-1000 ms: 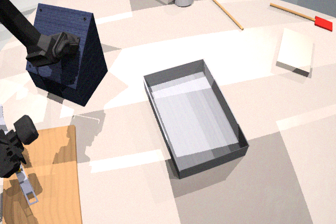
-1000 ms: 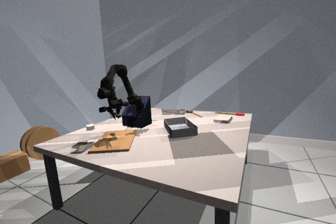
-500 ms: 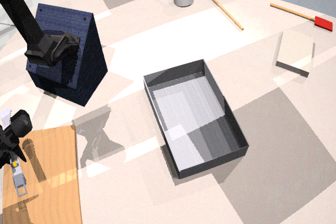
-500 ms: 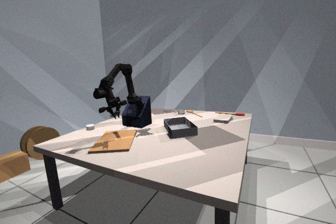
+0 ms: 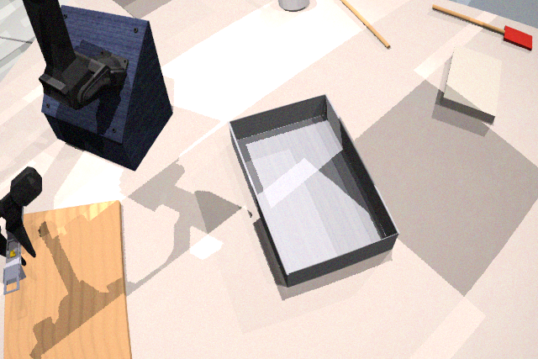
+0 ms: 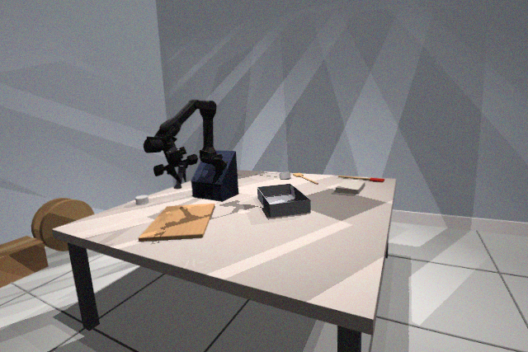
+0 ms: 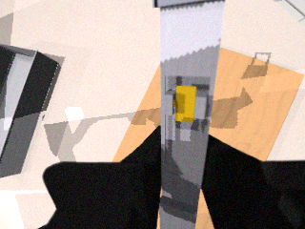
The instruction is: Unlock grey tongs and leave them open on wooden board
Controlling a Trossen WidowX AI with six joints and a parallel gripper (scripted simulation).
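My gripper tip is now 5 cm below the yellow lock, 1 cm to the left of it and 1 cm short of it. The rest, counted from my gripper tip: roasting tin 37 cm to the left, 26 cm ahead, 14 cm below; then white block 76 cm to the left, 48 cm ahead, 16 cm below; then wooden board 17 cm below, 2 cm behind, 1 cm to the right.
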